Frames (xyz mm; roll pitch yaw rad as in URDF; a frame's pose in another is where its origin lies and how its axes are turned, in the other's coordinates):
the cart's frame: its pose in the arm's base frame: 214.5 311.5 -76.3 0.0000 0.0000 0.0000
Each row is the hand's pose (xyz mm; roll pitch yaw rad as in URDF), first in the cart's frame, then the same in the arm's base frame.
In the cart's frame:
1: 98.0 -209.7 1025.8 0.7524 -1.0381 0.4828
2: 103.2 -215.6 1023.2 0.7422 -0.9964 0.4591
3: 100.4 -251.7 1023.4 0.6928 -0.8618 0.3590
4: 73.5 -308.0 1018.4 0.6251 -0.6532 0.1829
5: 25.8 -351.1 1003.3 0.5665 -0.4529 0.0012
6: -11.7 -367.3 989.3 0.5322 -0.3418 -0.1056
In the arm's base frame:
1: 312.5 101.8 949.5 0.7524 -1.0381 0.4828
2: 317.7 95.9 946.9 0.7422 -0.9964 0.4591
3: 314.9 59.8 947.1 0.6928 -0.8618 0.3590
4: 288.0 3.5 942.1 0.6251 -0.6532 0.1829
5: 240.3 -39.6 927.0 0.5665 -0.4529 0.0012
6: 202.8 -55.8 913.0 0.5322 -0.3418 -0.1056

